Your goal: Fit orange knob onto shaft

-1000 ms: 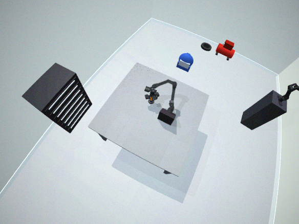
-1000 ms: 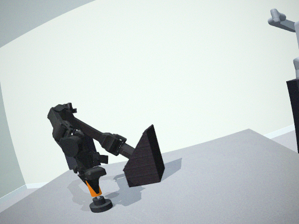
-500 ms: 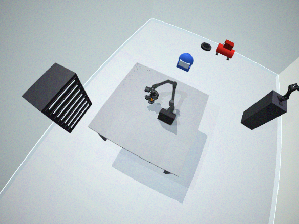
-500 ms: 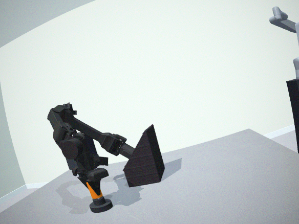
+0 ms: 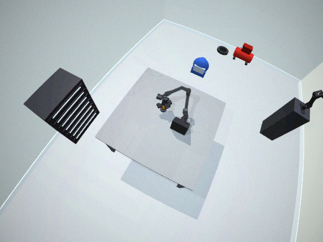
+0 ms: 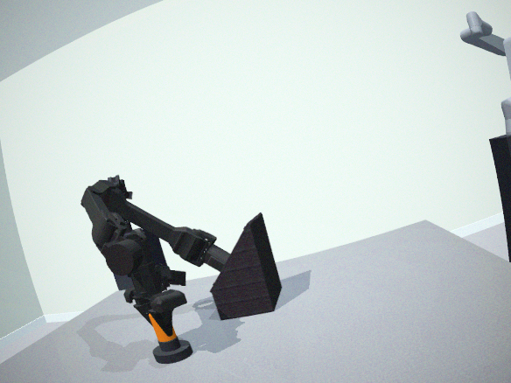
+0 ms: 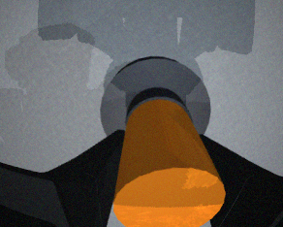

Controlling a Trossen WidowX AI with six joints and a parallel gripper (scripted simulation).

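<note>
Right now the dark round pedestal is 20 mm below my gripper tip. From my gripper tip the other things lie so: orange knob: 30 mm above.
</note>
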